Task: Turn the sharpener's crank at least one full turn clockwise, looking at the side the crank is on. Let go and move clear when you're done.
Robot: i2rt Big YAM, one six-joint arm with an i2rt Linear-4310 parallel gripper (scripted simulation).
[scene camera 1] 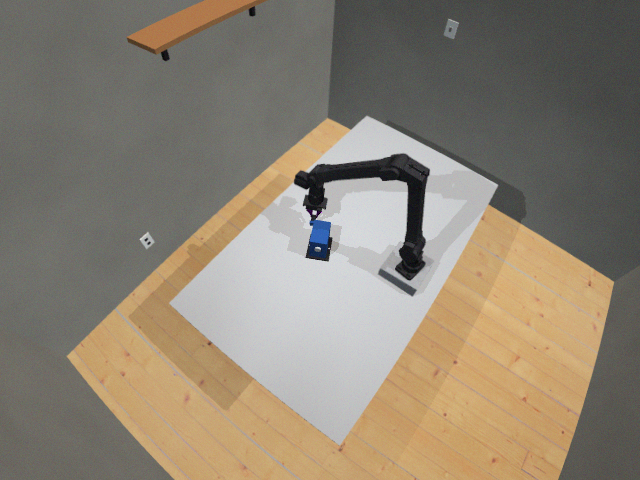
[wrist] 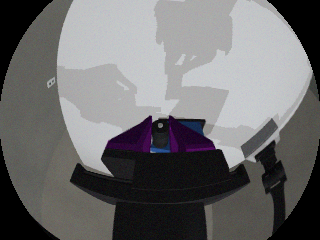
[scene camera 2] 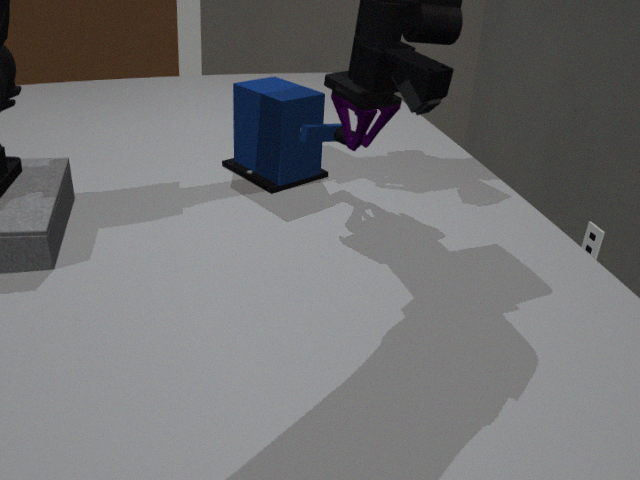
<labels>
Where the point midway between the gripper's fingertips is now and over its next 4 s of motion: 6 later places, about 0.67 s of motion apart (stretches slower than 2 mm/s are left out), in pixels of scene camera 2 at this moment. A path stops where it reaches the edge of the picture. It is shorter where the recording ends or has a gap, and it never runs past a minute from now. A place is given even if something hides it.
The gripper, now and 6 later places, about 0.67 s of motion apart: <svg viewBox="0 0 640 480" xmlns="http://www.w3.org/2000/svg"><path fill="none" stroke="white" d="M357 147L350 164L337 178L323 183L311 178L304 164L305 146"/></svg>
</labels>
